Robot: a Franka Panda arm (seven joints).
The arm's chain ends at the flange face. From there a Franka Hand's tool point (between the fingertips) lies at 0.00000 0.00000 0.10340 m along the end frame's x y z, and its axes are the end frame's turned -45 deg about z.
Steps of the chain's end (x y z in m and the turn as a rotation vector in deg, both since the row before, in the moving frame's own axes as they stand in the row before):
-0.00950, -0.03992, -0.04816, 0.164, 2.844, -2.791
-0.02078, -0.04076, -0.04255, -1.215, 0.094, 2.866
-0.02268, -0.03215, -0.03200, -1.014, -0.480, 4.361
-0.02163, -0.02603, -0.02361, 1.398, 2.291, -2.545
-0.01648, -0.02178, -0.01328, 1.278, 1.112, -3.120
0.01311, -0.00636, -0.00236, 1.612, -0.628, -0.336
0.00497, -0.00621, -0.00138, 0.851, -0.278, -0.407
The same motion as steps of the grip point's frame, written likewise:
0.02543, -0.03162, -0.04829, -1.895, 2.127, -2.791
0.01266, -0.04188, -0.04257, -0.926, -0.793, 2.866
0.00477, -0.03816, -0.03202, -0.378, -1.056, 4.361
0.00784, -0.03267, -0.02372, -0.631, 2.609, -2.545
0.00679, -0.02735, -0.01333, 0.117, 1.690, -3.120
0.01501, 0.00191, -0.00241, 1.584, 0.696, -0.336
0.00863, -0.00232, -0.00139, 0.798, 0.405, -0.407

